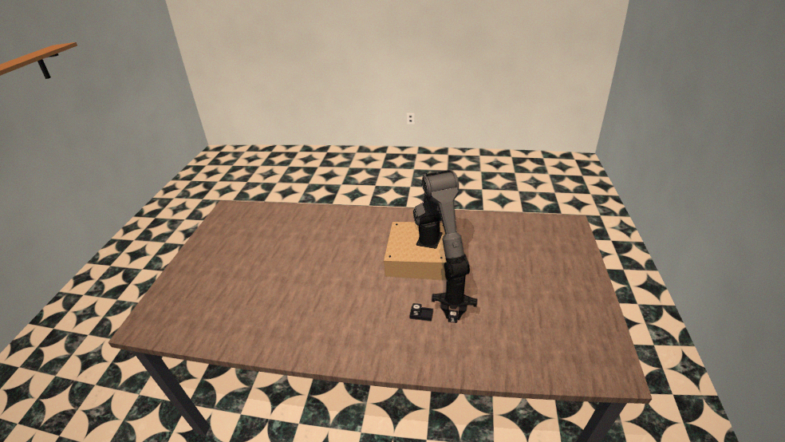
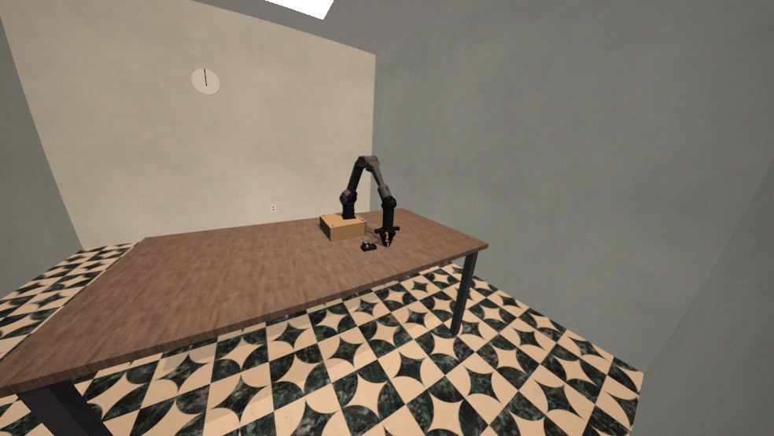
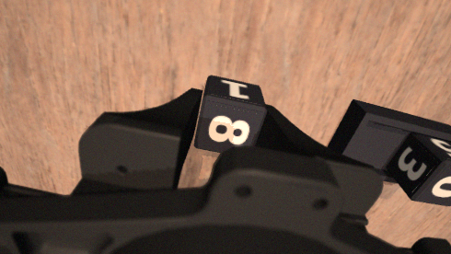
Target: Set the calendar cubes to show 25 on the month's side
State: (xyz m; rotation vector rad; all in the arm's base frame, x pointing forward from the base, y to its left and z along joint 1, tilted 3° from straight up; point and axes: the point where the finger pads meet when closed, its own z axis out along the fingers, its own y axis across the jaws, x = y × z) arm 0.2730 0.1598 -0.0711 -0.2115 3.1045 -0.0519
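My gripper is now 2 cm short of the dark cube, 12 cm to the left of it and 1 cm below it. Also, from my hand: tray (1 cm ahead, 11 cm to the right, 1 cm below).
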